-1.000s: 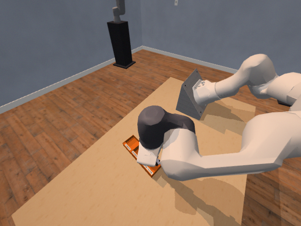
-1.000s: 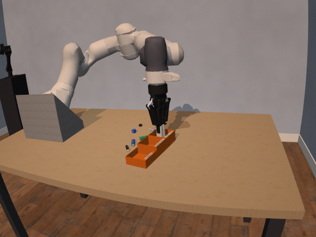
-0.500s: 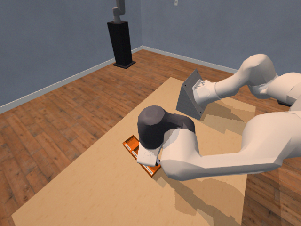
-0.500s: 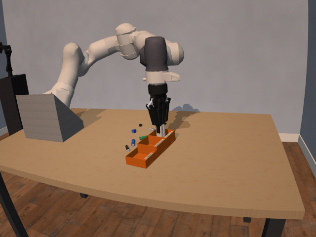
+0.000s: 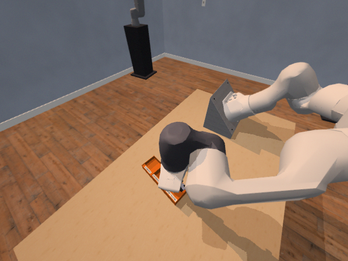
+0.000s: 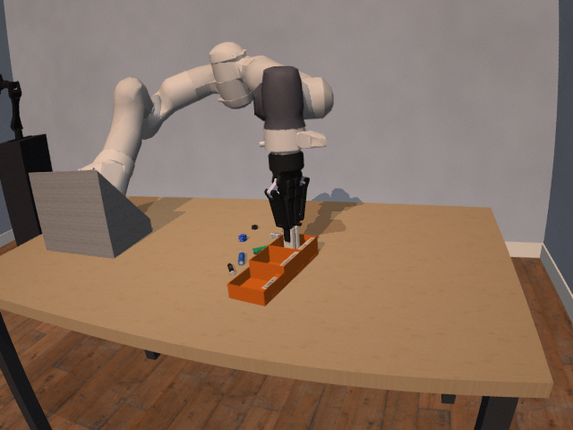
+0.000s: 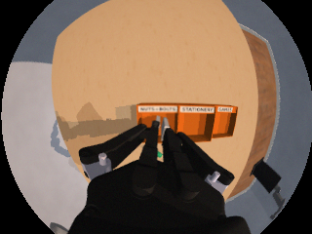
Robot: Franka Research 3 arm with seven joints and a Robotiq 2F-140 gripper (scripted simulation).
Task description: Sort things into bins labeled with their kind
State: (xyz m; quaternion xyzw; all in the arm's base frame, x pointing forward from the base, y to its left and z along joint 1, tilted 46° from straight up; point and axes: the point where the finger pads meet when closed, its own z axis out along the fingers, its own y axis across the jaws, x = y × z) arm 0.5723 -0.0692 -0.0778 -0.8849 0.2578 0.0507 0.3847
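My gripper is now 150 mm past the blue cube, 110 mm to the right of it and 40 mm above it. Round my hand: black cylinder (130 mm behind, 60 mm to the right, 50 mm below); then green battery (80 mm behind, 40 mm to the left, 40 mm below); then blue cylinder (120 mm behind, 40 mm below, 10 mm to the right).
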